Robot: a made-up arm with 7 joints.
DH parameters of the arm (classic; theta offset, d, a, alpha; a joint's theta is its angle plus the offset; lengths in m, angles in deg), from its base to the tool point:
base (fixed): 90 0.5 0.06 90
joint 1: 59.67 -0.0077 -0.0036 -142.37
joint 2: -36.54 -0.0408 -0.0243 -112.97
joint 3: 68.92 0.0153 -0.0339 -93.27
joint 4: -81.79 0.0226 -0.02 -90
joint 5: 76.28 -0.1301 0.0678 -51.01
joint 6: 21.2 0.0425 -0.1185 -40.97
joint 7: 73.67 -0.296 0.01 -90
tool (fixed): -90 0.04 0 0
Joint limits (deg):
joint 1: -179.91..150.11
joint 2: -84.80..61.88
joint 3: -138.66..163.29
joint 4: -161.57..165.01
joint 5: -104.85..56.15
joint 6: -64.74..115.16
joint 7: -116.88..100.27
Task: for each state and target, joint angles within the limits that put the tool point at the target. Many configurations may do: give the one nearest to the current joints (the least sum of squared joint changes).
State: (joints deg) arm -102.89 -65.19 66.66 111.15 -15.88 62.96 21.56
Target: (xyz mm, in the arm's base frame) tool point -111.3 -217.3 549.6
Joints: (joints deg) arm -115.23 -57.15 75.70 134.46 -17.13 35.38 25.09
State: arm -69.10 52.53 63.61 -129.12 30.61 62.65 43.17
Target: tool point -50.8 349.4 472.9
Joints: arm -70.47 58.23 53.43 -124.94 23.36 48.00 42.75
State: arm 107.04 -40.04 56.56 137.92 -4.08 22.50 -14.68
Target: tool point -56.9 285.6 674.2
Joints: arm 116.20 -48.86 61.37 135.49 -4.06 13.56 -13.77
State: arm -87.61 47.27 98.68 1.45 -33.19 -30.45 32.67
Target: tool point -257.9 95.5 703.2
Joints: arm -93.35 56.02 60.62 -13.63 -47.72 -59.74 28.37
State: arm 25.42 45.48 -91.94 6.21 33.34 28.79 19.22
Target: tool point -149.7 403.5 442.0
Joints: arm 44.61 26.13 -97.45 -3.14 7.29 58.91 16.08
